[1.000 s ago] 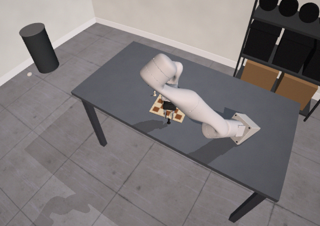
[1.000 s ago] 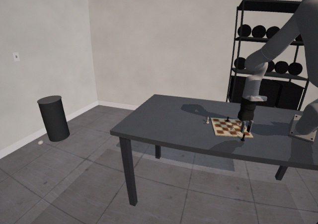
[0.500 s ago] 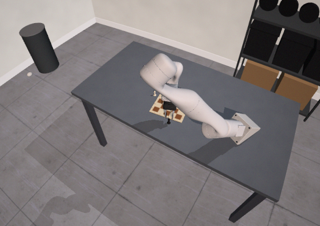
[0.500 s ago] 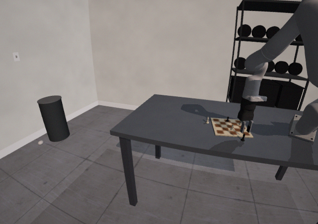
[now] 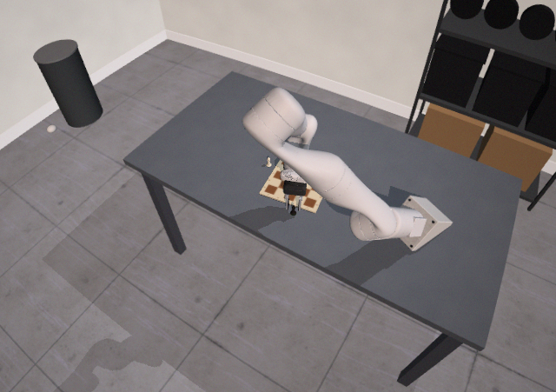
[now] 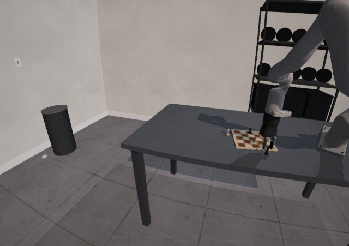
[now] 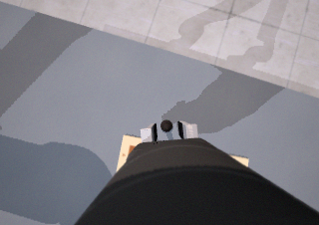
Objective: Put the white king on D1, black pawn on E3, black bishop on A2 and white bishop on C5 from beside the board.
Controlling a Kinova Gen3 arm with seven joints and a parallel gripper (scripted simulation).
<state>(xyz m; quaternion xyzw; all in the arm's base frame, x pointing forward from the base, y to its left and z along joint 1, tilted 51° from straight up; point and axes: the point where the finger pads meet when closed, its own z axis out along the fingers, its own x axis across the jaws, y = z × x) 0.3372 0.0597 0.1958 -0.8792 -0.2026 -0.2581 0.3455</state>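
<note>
Right now the black bishop is 20 mm below my hand. The rest, counted from my hand: chessboard: 80 mm ahead, 120 mm to the right, 40 mm below; then white king: 20 mm ahead, 180 mm to the right, 10 mm below; then black pawn: 100 mm ahead, 190 mm to the right, 30 mm below.
</note>
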